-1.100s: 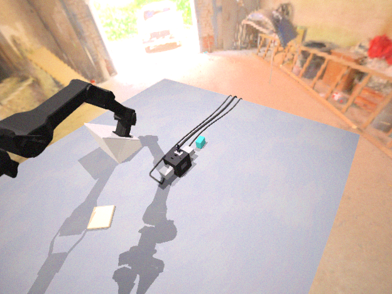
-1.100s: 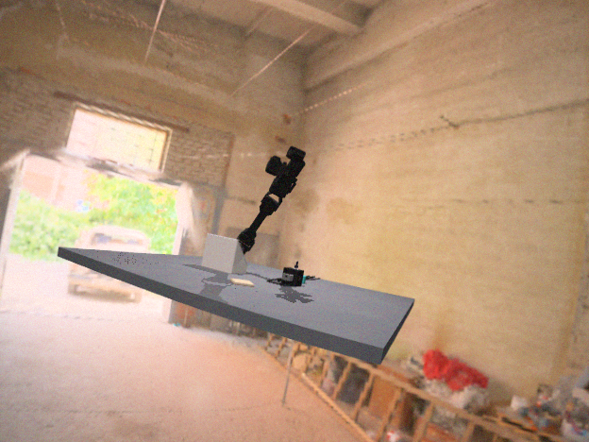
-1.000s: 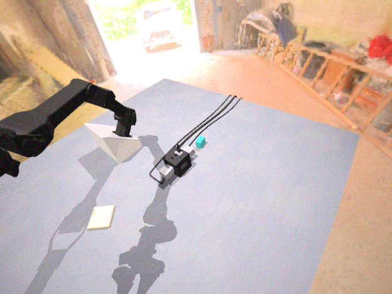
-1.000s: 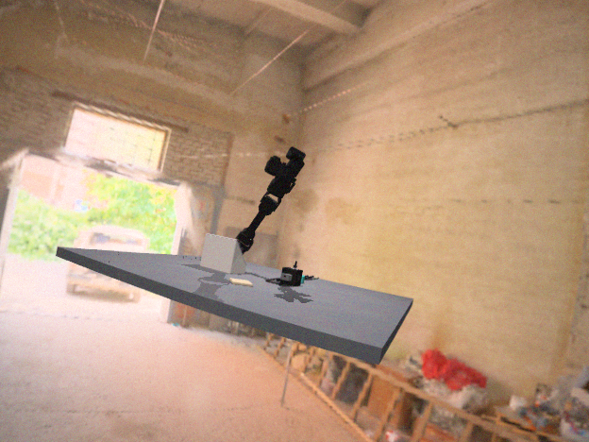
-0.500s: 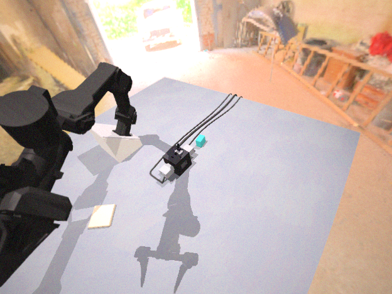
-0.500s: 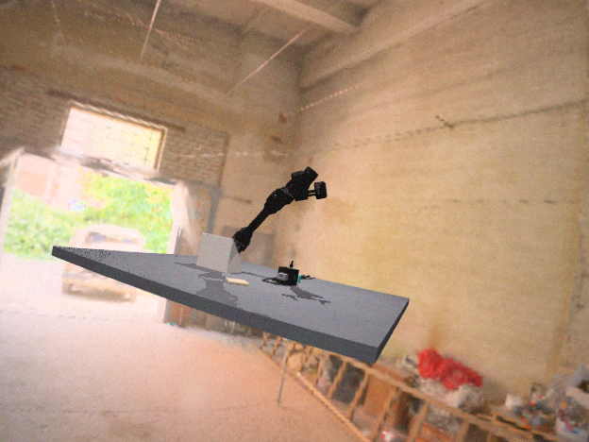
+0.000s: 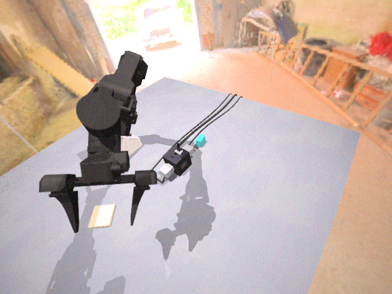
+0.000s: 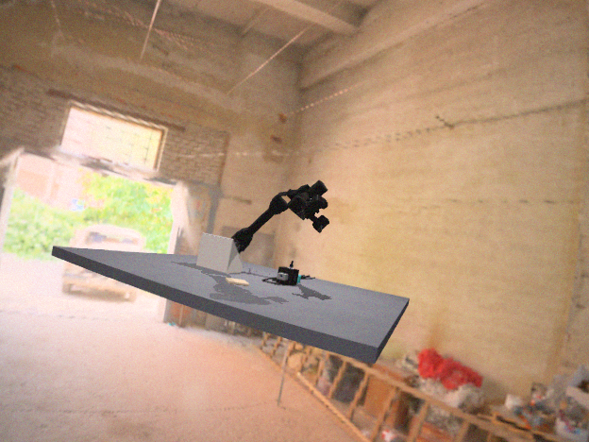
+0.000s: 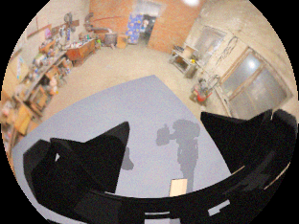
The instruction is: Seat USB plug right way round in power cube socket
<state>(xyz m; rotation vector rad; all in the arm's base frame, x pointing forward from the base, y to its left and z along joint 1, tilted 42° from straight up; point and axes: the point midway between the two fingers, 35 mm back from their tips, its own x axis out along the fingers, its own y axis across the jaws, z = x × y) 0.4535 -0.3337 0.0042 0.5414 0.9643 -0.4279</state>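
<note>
Now: the USB plug 17 cm behind my gripper tip, 34 cm to the left of it and 18 cm below it. Also, from my gripper tip: cream flat tile 26 cm behind, 2 cm to the right, 27 cm below; then teal block 17 cm behind, 47 cm to the left, 26 cm below.
</note>
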